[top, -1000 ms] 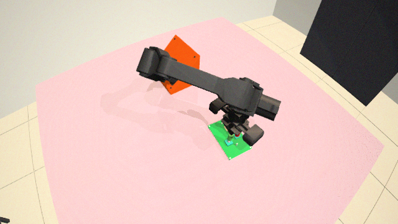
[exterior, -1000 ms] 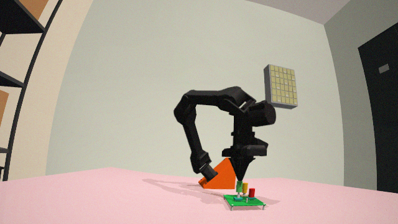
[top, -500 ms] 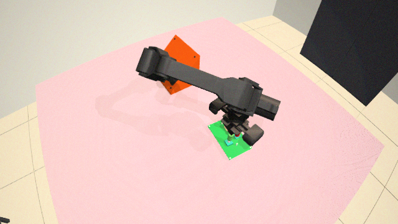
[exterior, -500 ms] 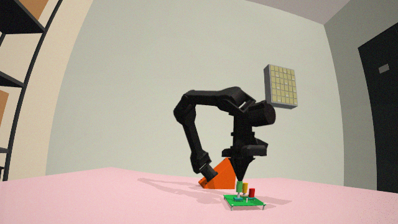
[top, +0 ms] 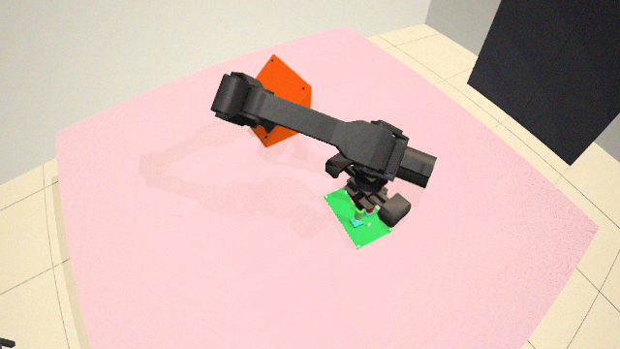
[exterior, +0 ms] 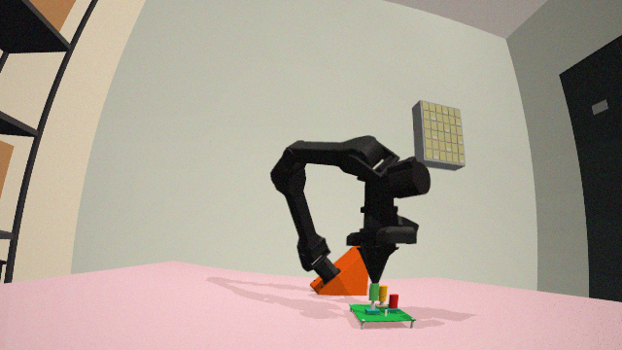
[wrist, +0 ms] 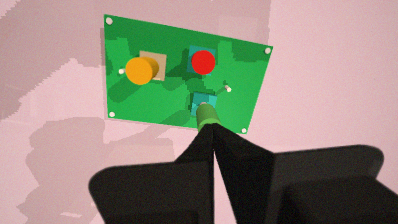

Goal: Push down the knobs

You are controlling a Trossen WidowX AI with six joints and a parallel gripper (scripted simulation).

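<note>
Right now the green knob is 20 mm below my gripper tip. Round my gripper tip: yellow knob: 50 mm behind, 30 mm to the left, 30 mm below.
</note>
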